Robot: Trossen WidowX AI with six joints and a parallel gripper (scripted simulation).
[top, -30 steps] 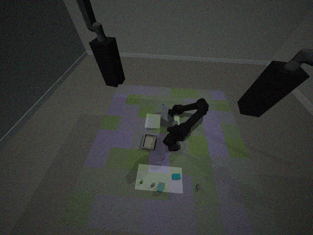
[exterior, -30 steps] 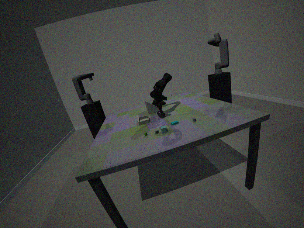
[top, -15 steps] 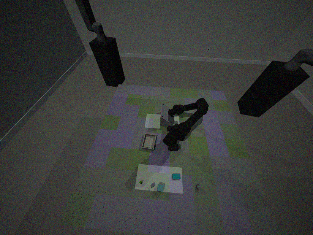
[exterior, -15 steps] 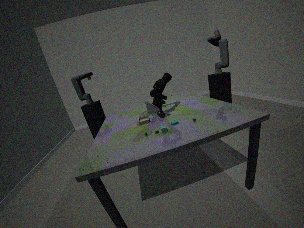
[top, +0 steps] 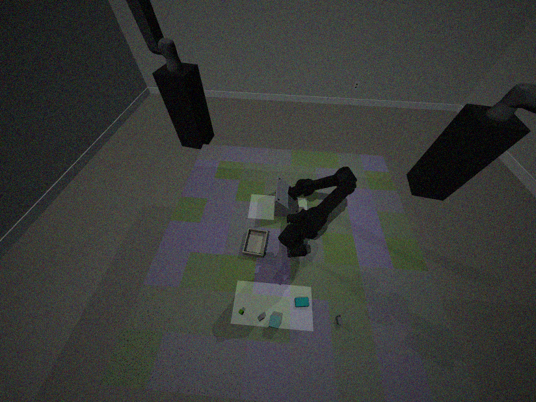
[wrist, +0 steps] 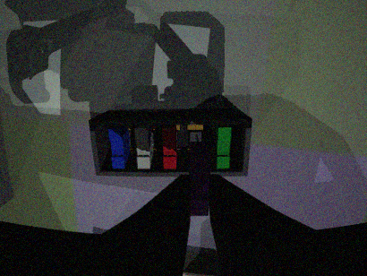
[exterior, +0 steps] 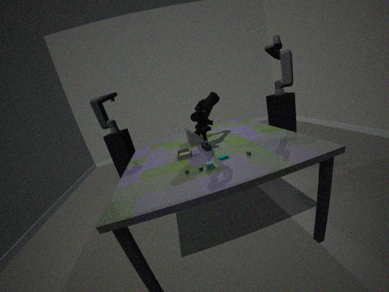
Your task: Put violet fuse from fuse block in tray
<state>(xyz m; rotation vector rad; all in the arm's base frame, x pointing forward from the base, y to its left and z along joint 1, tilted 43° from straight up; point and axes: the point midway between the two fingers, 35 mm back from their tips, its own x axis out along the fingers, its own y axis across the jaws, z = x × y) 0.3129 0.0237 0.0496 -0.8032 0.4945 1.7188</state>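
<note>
The tray is 10 mm ahead of my gripper tip, 180 mm to the right of it and 90 mm below it. The rest, counted from my gripper tip: violet fuse (10 mm below); then green fuse (20 mm ahead, 60 mm below); then red fuse (20 mm behind, 10 mm to the right, 60 mm below).
</note>
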